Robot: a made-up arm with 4 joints. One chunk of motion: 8 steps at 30 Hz.
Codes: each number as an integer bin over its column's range. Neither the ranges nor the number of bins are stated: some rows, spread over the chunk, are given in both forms.
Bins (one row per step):
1: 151 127 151 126 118 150
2: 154 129 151 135 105 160
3: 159 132 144 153 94 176
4: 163 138 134 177 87 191
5: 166 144 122 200 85 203
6: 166 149 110 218 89 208
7: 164 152 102 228 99 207
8: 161 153 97 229 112 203
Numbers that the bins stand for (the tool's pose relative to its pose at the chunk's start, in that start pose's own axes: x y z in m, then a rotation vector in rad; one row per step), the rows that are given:
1: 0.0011 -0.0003 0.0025 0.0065 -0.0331 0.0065
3: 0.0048 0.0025 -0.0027 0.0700 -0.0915 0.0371
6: 0.0081 0.0118 -0.0280 0.2229 -0.1036 0.0747
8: 0.0058 0.0140 -0.0377 0.2488 -0.0477 0.0688
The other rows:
2: 0.0025 0.0008 0.0025 0.0276 -0.0647 0.0182
4: 0.0067 0.0058 -0.0102 0.1265 -0.1085 0.0547
5: 0.0081 0.0091 -0.0191 0.1806 -0.1133 0.0688
7: 0.0072 0.0135 -0.0340 0.2465 -0.0793 0.0735

